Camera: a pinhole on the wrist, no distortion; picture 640 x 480 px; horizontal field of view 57.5 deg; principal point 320.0 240.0 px. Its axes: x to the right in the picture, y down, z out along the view. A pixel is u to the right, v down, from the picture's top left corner.
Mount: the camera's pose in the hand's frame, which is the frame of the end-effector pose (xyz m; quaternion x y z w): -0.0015 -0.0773 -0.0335 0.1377 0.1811 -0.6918 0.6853
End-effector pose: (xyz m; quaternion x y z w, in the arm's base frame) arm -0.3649 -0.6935 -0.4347 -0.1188 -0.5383 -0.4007 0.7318
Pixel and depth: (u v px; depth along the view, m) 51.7 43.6 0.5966
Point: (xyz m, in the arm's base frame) -0.8872 -0.2967 -0.3526
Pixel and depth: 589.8 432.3 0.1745
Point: -0.5783 -0.8193 -0.4034
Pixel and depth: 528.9 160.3 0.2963
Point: -0.7143 -0.7643 -0.4630
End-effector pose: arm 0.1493 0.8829 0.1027 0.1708 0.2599 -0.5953 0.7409
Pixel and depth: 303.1 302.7 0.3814
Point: -0.0125 0.6045 0.3303
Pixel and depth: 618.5 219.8 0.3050
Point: -0.1604 0.7026 0.2601
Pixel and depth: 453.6 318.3 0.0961
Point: 0.0244 0.8137 0.1349
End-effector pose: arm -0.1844 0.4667 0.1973 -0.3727 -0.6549 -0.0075 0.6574
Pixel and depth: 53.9 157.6 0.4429
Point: -0.6245 0.6130 0.1497
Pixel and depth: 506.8 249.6 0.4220
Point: -0.6158 0.3446 0.3662
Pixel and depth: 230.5 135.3 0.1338
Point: -0.3284 0.4219 0.2257
